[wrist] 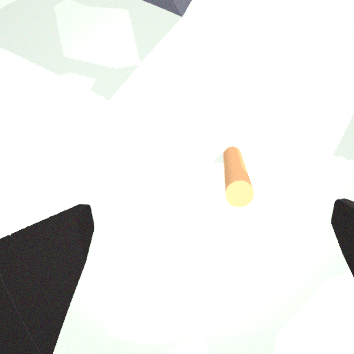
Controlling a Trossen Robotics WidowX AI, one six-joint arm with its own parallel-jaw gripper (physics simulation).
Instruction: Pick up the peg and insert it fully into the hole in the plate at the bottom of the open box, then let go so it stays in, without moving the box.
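Places are measured from the arm's base along level axes (x ahead, y left, z up), in centimetres.
Where they show: gripper, fingertip midpoint: (217, 215).
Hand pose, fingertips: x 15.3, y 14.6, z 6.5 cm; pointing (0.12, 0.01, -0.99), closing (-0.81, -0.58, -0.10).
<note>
Each offset is from my fingertips to the top centre of the thing. "spot": to the spot under its first point.
The orange peg {dy -0.1, dx -1.2, dz -3.8 cm} (236, 170) stands upright on the white surface, right of the middle of the wrist view, its pale yellow top end facing the camera. My gripper (217, 215) is wide open and empty. Its two black fingers show at the lower left and the right edge, and the peg shows between and slightly beyond the fingertips, nearer the right finger. A dark corner of the box {spot: dy -6.4, dx +7.9, dz -9.2 cm} (172, 5) shows at the top edge. The plate and its hole do not show in this view.
The box's pale green-grey shadow (30, 32) lies on the white surface at the upper left. Another shadow (346, 142) shows at the right edge. The surface is very bright, so its details are hard to see.
</note>
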